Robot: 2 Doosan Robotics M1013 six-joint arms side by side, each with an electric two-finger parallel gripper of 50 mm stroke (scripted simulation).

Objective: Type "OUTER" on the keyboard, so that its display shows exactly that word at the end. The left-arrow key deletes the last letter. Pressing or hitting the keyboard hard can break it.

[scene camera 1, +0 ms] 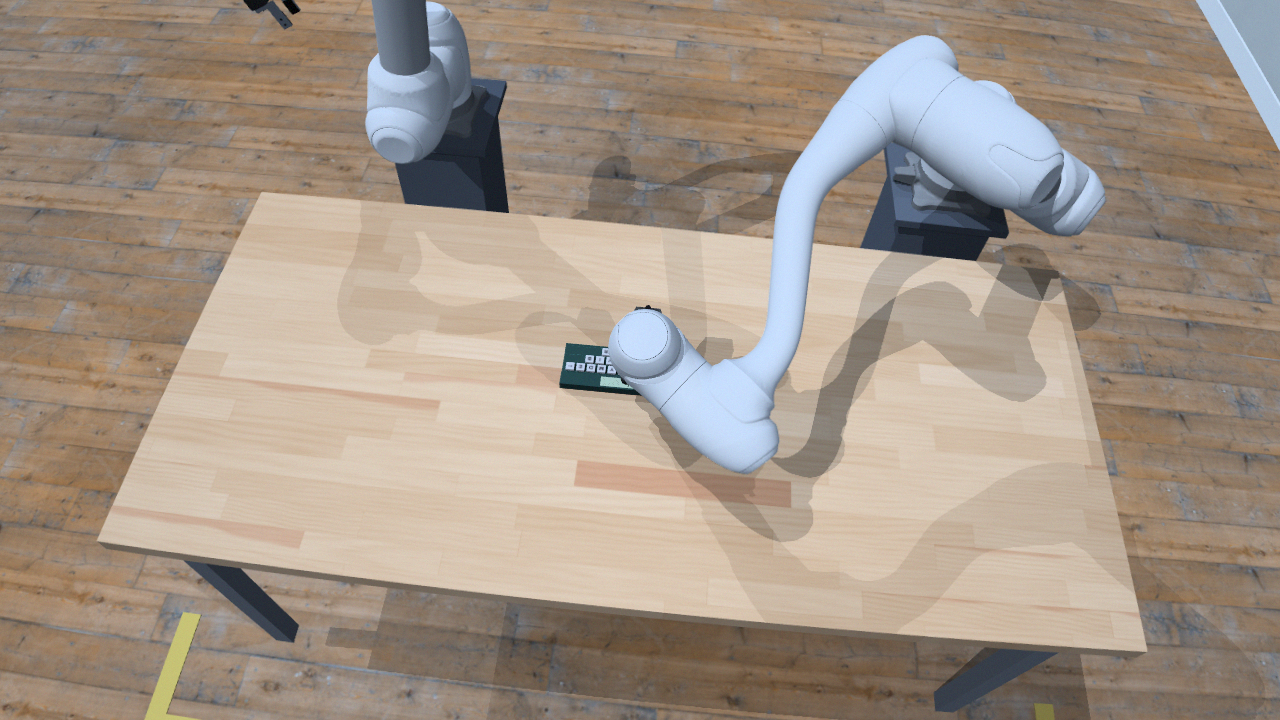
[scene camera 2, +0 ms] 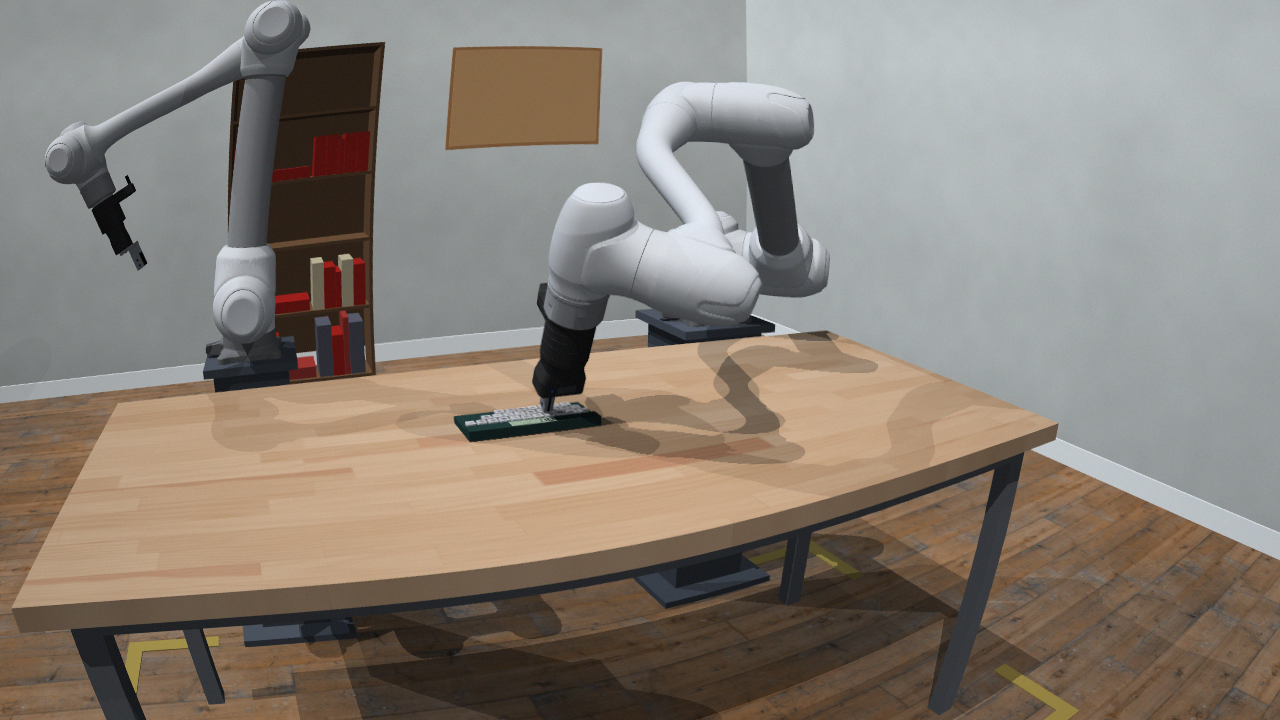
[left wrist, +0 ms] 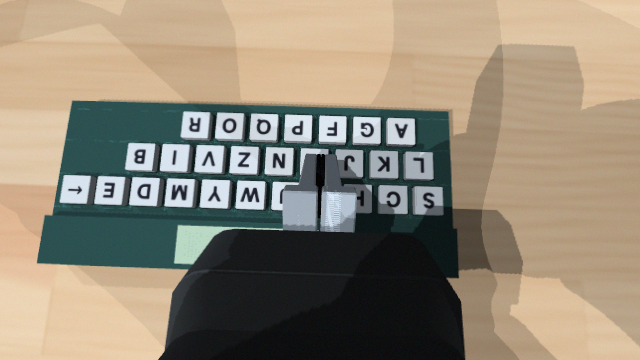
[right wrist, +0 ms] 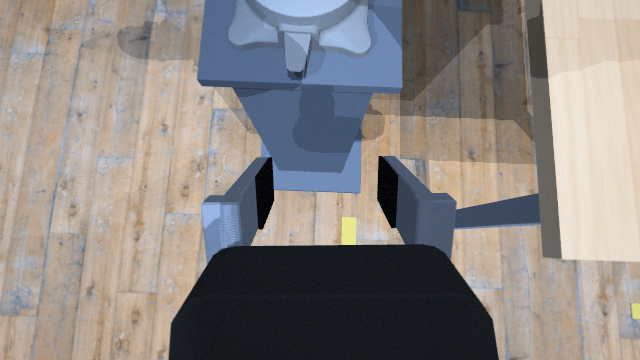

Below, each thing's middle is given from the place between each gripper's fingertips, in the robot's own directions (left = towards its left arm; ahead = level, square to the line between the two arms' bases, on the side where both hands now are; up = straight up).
Scene:
I see the left-arrow key (left wrist: 76, 189) 130 mm to the right of my left hand (scene camera 2: 545, 407), 30 mm below it and 20 mm ahead of it.
My right hand (scene camera 2: 142, 267) is 760 mm to the right of the left-arrow key, 620 mm short of it and 250 mm above it.

